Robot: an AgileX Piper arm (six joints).
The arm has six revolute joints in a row. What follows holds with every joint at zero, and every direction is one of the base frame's.
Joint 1 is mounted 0.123 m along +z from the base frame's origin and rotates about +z.
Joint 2 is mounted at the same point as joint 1 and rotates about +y.
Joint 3 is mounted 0.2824 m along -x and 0.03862 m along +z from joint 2 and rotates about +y.
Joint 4 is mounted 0.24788 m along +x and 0.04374 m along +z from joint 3 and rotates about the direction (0.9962, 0, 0.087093).
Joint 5 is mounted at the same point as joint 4 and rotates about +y.
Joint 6 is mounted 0.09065 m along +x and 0.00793 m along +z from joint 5 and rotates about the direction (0.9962, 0, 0.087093).
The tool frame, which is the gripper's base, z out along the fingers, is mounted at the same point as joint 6; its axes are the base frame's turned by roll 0, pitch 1.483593 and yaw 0 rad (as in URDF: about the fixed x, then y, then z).
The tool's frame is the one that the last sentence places.
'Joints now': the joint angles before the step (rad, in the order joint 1, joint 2, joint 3, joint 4, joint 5, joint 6). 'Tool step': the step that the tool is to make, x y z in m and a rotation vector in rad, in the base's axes. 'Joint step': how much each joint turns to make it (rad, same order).
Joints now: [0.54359, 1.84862, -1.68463, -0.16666, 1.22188, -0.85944]
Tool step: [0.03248, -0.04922, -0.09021, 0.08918, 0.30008, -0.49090]
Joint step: [-0.18541, 0.15782, 0.10073, 0.17401, -0.00526, 0.27436]
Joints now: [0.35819, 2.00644, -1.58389, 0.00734, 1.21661, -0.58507]
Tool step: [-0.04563, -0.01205, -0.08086, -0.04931, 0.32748, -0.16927]
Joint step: [-0.00943, 0.06095, 0.26757, 0.09474, -0.00933, 0.11464]
